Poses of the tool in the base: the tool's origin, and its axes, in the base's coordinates. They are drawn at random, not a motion.
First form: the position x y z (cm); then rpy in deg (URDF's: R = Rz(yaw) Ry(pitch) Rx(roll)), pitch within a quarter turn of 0, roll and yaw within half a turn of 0.
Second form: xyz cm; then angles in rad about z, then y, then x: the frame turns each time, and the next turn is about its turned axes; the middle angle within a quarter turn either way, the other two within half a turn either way. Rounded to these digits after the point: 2 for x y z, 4 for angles.
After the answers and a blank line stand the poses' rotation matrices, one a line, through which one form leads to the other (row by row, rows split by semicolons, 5 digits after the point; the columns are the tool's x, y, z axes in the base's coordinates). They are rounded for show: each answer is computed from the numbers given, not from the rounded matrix.
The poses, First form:
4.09 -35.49 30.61 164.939 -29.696 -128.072
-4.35 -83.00 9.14 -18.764 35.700 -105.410
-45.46 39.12 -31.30 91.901 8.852 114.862
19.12 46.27 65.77 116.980 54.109 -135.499
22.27 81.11 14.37 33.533 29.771 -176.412
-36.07 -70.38 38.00 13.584 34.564 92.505
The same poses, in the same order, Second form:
4.09 -35.49 30.61 -2.2353 -0.5183 2.8787
-4.35 -83.00 9.14 -1.8398 0.6231 -0.3275
-45.46 39.12 -31.30 2.0047 0.1545 1.6040
19.12 46.27 65.77 -2.3649 0.9444 2.0417
22.27 81.11 14.37 -3.0790 0.5196 0.5853
-36.07 -70.38 38.00 1.6145 0.6033 0.2371

-0.53566 -0.68081 -0.49956; -0.68385 0.69681 -0.21636; 0.49540 0.22572 -0.83883
-0.21579 0.96269 0.16329; -0.78289 -0.07064 -0.61814; -0.58354 -0.26122 0.76892
-0.41543 -0.03456 0.90897; 0.89652 0.15349 0.41557; -0.15388 0.98755 -0.03278
-0.41813 -0.83293 -0.36249; -0.41091 -0.18246 0.89323; -0.81013 0.52244 -0.26597
-0.86632 -0.22159 -0.44766; -0.05432 -0.84910 0.52543; -0.49653 0.47951 0.72355
-0.03599 -0.97692 0.21054; 0.82271 0.09064 0.56119; -0.56733 0.19341 0.80046

